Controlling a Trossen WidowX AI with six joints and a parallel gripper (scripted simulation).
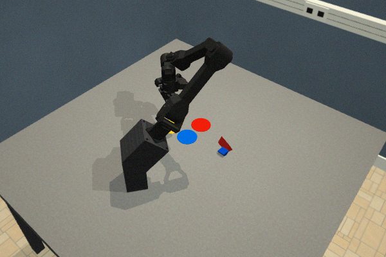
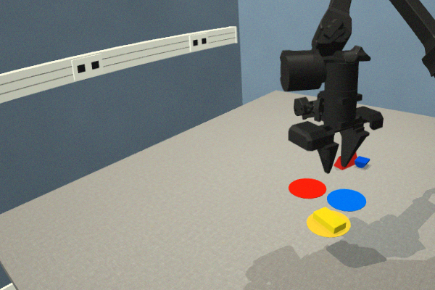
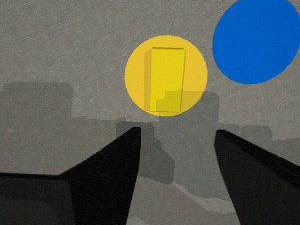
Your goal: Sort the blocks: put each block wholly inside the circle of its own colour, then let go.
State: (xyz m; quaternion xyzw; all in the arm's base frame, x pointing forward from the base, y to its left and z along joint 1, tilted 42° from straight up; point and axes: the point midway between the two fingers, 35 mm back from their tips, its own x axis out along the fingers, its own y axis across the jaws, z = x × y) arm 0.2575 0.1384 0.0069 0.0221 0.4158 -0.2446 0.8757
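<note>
The blue block is 10 mm behind my hand, 280 mm to the right of it and 150 mm below it. From my hand the other things lie so: yellow block (150 mm below); then yellow circle (160 mm below); then blue circle (10 mm behind, 100 mm to the right, 160 mm below).
</note>
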